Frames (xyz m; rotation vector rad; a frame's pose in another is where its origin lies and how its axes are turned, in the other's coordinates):
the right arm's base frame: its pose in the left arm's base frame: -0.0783 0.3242 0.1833 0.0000 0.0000 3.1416
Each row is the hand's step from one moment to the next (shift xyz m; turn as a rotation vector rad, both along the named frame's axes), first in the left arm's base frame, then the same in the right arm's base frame.
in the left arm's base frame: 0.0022 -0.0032 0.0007 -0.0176 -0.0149 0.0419
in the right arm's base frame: -0.0022 0.0032 0.0007 0.0176 0.0149 0.0419
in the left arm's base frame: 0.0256 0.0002 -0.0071 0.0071 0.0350 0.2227
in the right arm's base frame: -0.0256 -0.0002 -0.0071 -0.0071 -0.0350 0.2227
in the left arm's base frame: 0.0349 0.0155 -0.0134 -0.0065 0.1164 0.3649
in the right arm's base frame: -0.0349 -0.0155 -0.0134 0.0065 -0.1164 0.3649
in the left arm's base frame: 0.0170 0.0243 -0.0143 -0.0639 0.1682 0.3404
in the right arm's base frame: -0.0170 -0.0243 -0.0143 0.0639 -0.1682 0.3404
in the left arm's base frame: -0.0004 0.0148 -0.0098 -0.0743 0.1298 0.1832
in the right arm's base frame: 0.0004 -0.0148 -0.0098 0.0743 -0.1298 0.1832
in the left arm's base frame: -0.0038 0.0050 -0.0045 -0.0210 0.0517 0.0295
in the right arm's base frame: 0.0038 -0.0050 -0.0045 0.0210 -0.0517 0.0295
